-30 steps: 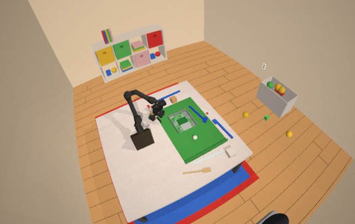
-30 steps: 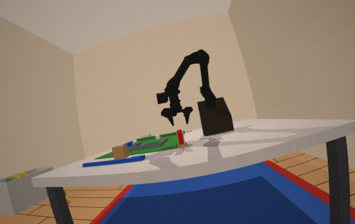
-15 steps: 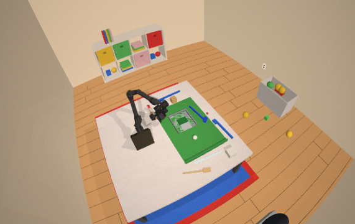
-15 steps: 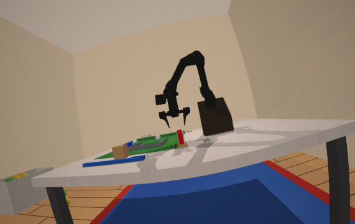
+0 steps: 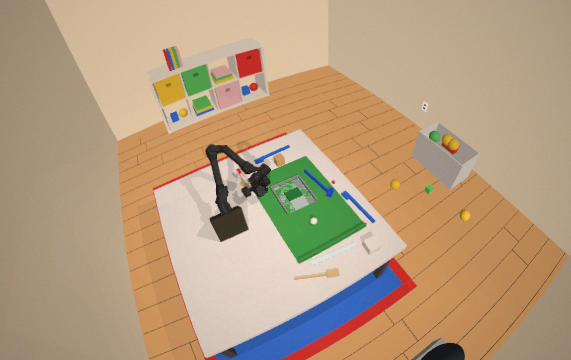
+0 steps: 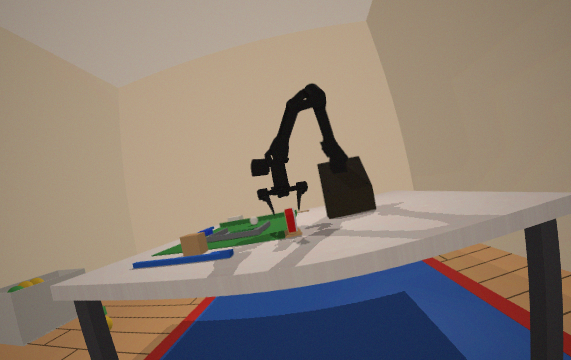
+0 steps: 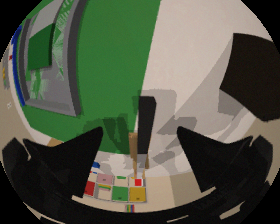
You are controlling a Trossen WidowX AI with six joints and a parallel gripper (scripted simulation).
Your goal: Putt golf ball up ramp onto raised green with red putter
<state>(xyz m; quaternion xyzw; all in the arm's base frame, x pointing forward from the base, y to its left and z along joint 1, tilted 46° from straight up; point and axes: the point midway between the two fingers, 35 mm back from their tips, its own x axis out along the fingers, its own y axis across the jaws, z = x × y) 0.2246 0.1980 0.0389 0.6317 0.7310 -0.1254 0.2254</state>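
Now: gripper tip 30 mm past the red putter and 110 mm to the right of it. Also, from my gripper tip: wooden block: 270 mm ahead, 230 mm to the left, 30 mm below; white golf ball: 230 mm ahead, 350 mm to the right, 40 mm below; green mat: 250 mm ahead, 180 mm to the right, 60 mm below.
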